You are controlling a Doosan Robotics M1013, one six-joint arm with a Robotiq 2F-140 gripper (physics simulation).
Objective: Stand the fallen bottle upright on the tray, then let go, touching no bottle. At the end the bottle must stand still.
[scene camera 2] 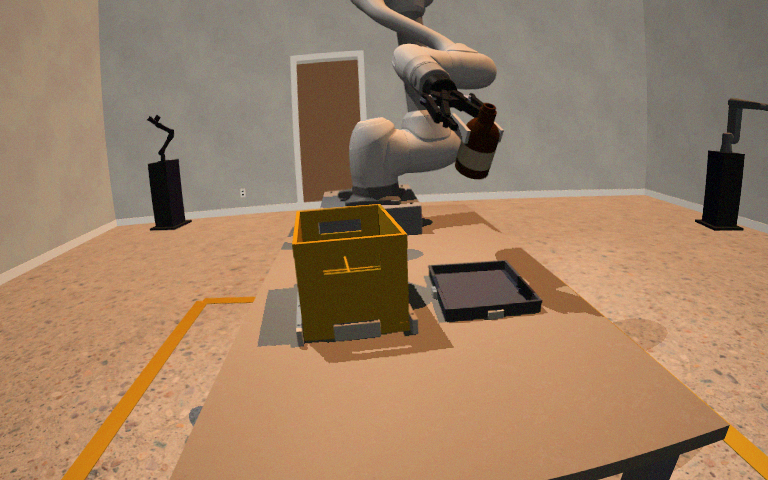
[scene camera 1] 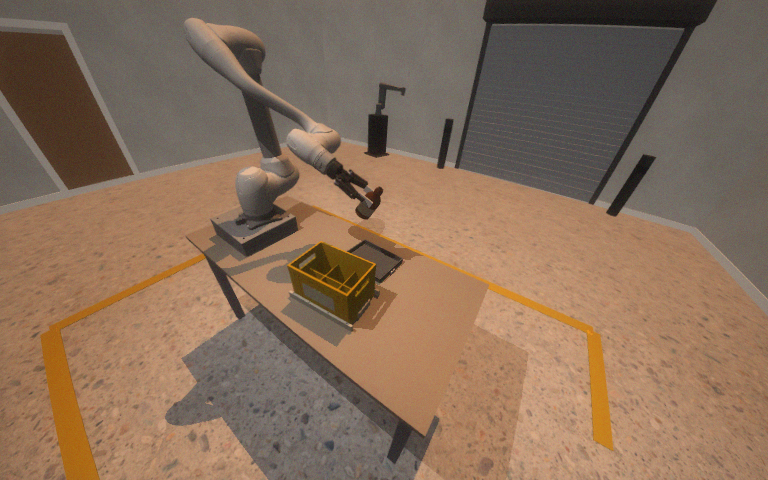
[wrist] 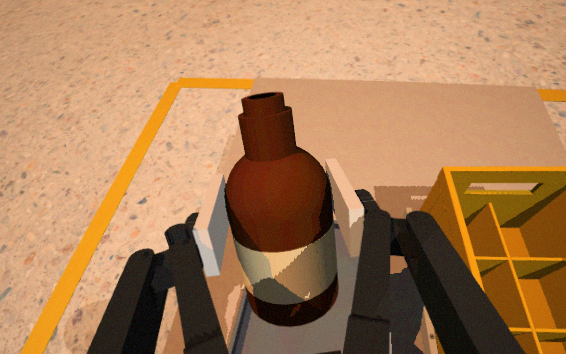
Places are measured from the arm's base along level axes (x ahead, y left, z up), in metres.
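Pixels of known places: gripper, between the fingertips: [scene camera 2: 484,136] [scene camera 1: 374,201] [wrist: 277,185]; arm's base, origin of its link: [scene camera 2: 376,198] [scene camera 1: 260,217].
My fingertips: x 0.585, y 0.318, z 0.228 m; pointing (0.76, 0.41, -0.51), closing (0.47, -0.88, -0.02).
Note:
For each thing: its top centre in the pictures, then the offset to it from my fingertips. Level surfaces: height alone.
- black tray, centre of its top: [wrist: 305,289] [scene camera 2: 480,281] [scene camera 1: 371,257] 0.005 m ahead, 0.009 m right, 0.299 m down
- yellow crate, centre of its top: [wrist: 563,271] [scene camera 2: 343,220] [scene camera 1: 332,264] 0.077 m ahead, 0.275 m right, 0.150 m down
- table, height of its surface: 0.325 m down
A brown bottle [scene camera 1: 369,204] [scene camera 2: 478,144] [wrist: 282,210] with a pale label is in the air, neck up and tilted a little, its neck leaning to the right in the scene camera 2 view. My gripper [scene camera 1: 369,199] [scene camera 2: 483,131] [wrist: 277,185] is shut on the bottle, with one pale pad on each side of its body. The black tray [scene camera 1: 396,268] [scene camera 2: 465,313] lies flat on the table, below the bottle and apart from it. Part of the tray's grey floor shows behind the bottle's base in the wrist view. No bottle shows on the tray.
A yellow crate [scene camera 1: 360,308] [scene camera 2: 352,294] [wrist: 461,225] with dividers stands beside the tray on the table [scene camera 1: 419,350] [scene camera 2: 430,407] [wrist: 400,125], with pale rails at its foot. The arm's base [scene camera 1: 254,232] stands at the table's far end.

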